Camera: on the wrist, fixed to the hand. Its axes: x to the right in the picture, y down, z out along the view.
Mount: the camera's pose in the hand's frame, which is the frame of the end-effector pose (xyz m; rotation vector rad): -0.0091 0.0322 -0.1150 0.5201 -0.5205 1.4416
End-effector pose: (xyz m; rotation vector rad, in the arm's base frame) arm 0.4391 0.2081 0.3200 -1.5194 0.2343 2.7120
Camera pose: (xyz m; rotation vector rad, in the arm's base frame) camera 0.5381 0.1604 0.2725 0.2068 -1.4165 -1.7632
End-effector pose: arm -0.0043 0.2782 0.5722 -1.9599 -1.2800 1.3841
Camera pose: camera 0.1120 0.2734 0.6005 1.8076 -0.5954 -2.1909
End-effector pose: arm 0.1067 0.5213 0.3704 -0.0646 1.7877 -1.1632
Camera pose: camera 0.0407 0.6209 0.3622 0.9715 0.6392 -0.3891
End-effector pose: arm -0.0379 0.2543 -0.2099 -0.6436 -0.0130 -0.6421
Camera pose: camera -0.0481 0.2144 -0.3224 -0.1697 -0.1769 0.9115
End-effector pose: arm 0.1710 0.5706 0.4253 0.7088 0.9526 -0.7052
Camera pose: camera 0.1393 0.6819 0.3944 1.3293 -0.3531 0.2047
